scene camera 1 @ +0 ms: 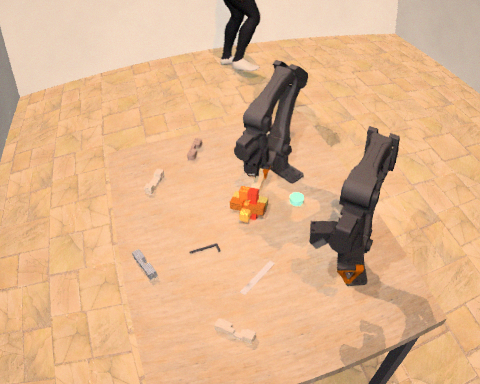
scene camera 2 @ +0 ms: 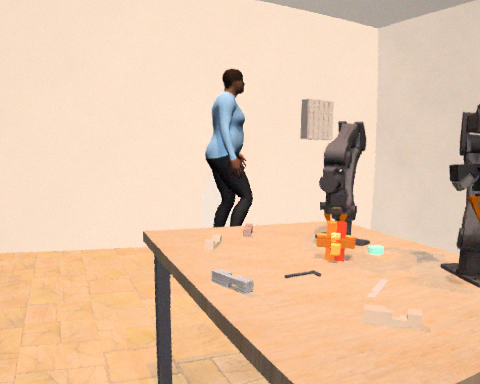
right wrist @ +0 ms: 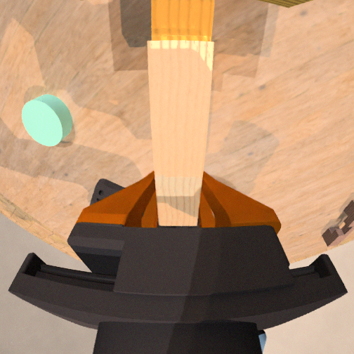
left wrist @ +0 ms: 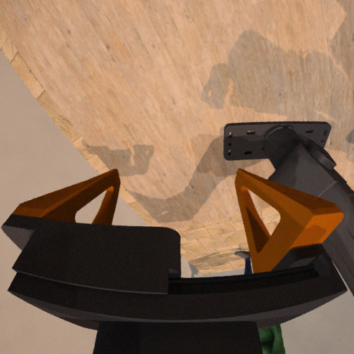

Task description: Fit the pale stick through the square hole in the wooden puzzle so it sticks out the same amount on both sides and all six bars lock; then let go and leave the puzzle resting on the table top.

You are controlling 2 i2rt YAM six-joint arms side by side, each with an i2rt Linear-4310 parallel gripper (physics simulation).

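Frame: origin at the left arm's base, x down, y right, z back, level; millimetres.
Seen in the pictures: left gripper, fingertip midpoint: [scene camera 1: 347,269]; right gripper, fingertip midpoint: [scene camera 1: 261,177]; left arm's base at its link origin: [scene camera 1: 352,260] [scene camera 2: 467,276]; right arm's base at its link origin: [scene camera 1: 279,167].
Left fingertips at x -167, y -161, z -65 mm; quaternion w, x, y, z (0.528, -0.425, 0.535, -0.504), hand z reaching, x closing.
Observation:
Pixels of each thing's top centre, then the offset from my left fingertips to it. "spot": a spot on its surface instead. Level surfaces: height alone.
- puzzle at a spot on its surface: [scene camera 2: 336,241] [scene camera 1: 249,204] spot: dx +110, dy +368, dz -266 mm
- table at its surface level: dx +167 mm
- pale stick at its top centre: [scene camera 1: 259,175] dx +85, dy +481, dz -233 mm
- mint disc at its top centre: [scene camera 2: 376,247] [scene camera 1: 297,197] dx +148, dy +441, dz -102 mm
- black hex key at its top centre: [scene camera 2: 303,273] [scene camera 1: 204,250] dx +159, dy +211, dz -403 mm
- flat pale strip at its top centre: [scene camera 2: 378,287] [scene camera 1: 257,277] dx +165, dy +108, dz -238 mm
- grey notched bar at its top centre: [scene camera 2: 232,275] [scene camera 1: 143,261] dx +138, dy +140, dz -591 mm
The puzzle [scene camera 1: 248,202] [scene camera 2: 336,241], a cross of orange, red and yellow bars, stands on the table [scene camera 1: 180,295] [scene camera 2: 310,310]. In the right wrist view one yellow-orange bar end [right wrist: 182,20] shows at the top. My right gripper [scene camera 1: 259,175] [scene camera 2: 335,218] [right wrist: 177,175] is shut on the pale stick [scene camera 1: 257,183] [right wrist: 181,110], whose far end lines up with that bar end; I cannot tell if they touch. The square hole does not show clearly. My left gripper [scene camera 1: 351,273] [left wrist: 177,175] is open and empty, away from the puzzle at the right of scene camera 1.
A mint disc [scene camera 1: 296,199] [scene camera 2: 375,250] [right wrist: 47,120] lies near the puzzle. A black hex key [scene camera 1: 205,248], a flat pale strip [scene camera 1: 257,277], a grey notched bar [scene camera 1: 144,264], pale notched bars [scene camera 1: 154,182] [scene camera 1: 235,331] and a brown one [scene camera 1: 194,149] lie around.

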